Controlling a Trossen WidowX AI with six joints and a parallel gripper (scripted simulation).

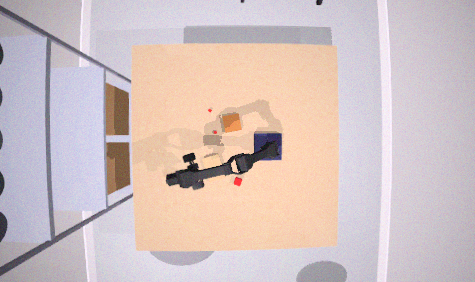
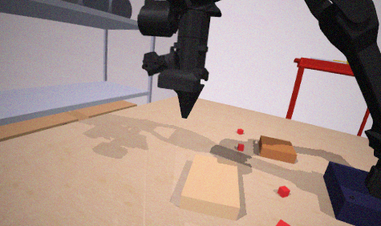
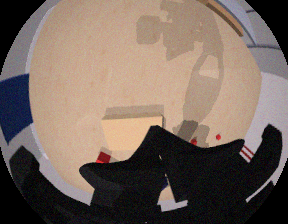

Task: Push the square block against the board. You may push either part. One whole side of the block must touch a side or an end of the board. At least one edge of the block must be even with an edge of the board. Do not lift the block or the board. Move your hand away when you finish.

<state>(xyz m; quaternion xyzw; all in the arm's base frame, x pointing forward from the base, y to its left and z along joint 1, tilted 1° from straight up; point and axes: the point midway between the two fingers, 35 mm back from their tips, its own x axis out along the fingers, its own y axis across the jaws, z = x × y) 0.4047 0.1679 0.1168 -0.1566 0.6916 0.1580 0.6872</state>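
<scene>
Right now my gripper tip is 160 mm past the orange square block, 280 mm to the left of it and 110 mm above it. Also, from my gripper tip: board: 90 mm behind, 110 mm below; red cube: 240 mm behind, 60 mm to the left, 110 mm below.
</scene>
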